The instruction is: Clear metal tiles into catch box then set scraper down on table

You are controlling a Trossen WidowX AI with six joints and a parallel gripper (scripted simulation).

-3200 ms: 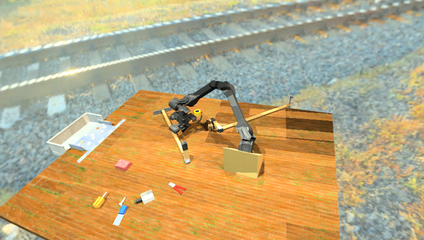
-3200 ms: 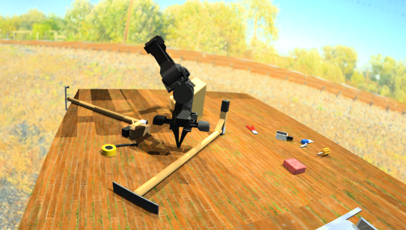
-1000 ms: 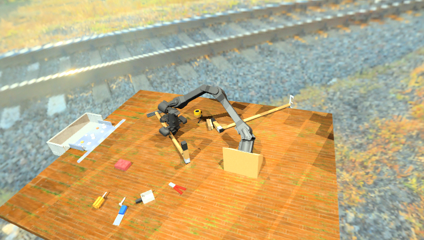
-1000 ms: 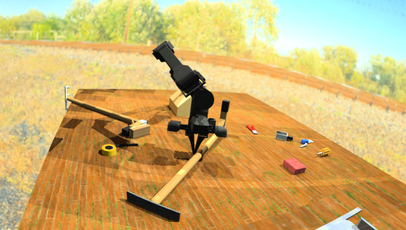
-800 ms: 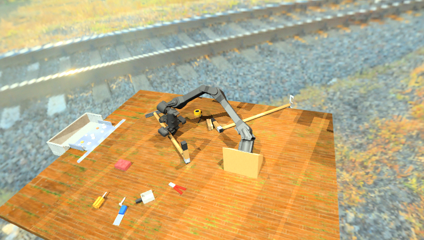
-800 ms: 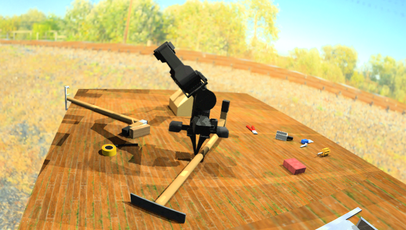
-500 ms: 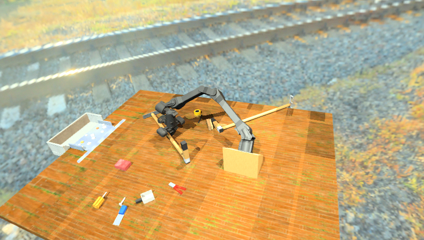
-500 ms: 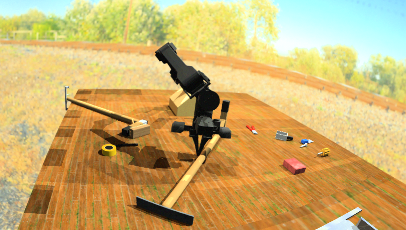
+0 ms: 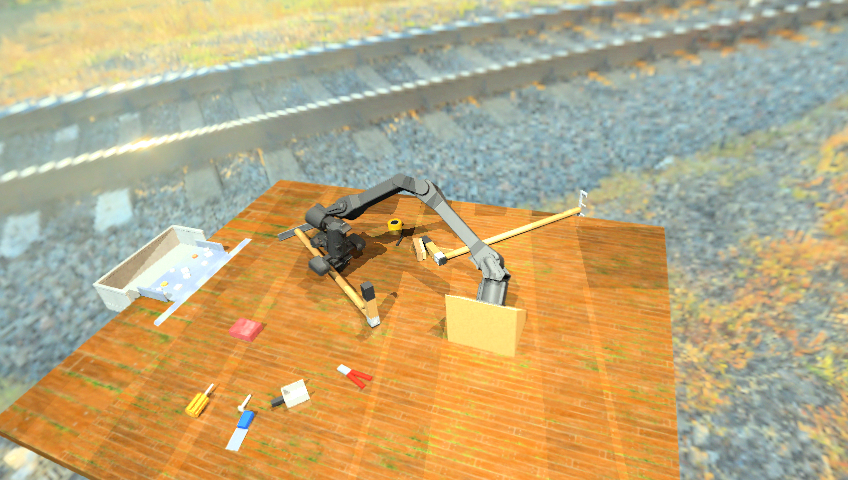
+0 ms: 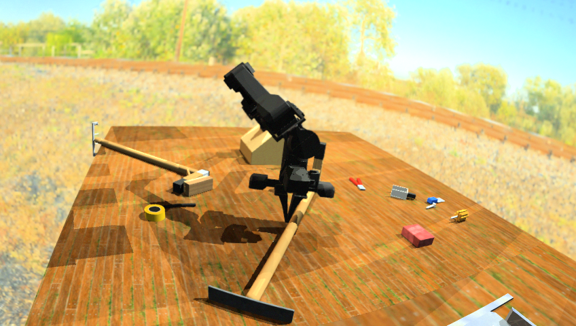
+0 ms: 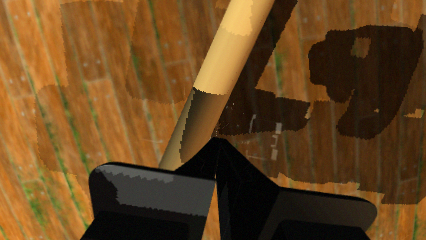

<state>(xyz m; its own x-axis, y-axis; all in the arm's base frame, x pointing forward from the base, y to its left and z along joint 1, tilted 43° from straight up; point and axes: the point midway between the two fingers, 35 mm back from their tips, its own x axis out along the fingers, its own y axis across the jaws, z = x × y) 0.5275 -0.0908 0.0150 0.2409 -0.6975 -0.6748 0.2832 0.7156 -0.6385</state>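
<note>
Now: the long scraper 30 mm ahead of my gripper tip, 10 mm to the left of it and 50 mm above it. Also, from my gripper tip: red block: 110 mm ahead, 310 mm to the left; then wooden block: 200 mm behind, 190 mm to the right, 10 mm above; then yellow tape roll: 40 mm behind, 310 mm to the right.
</note>
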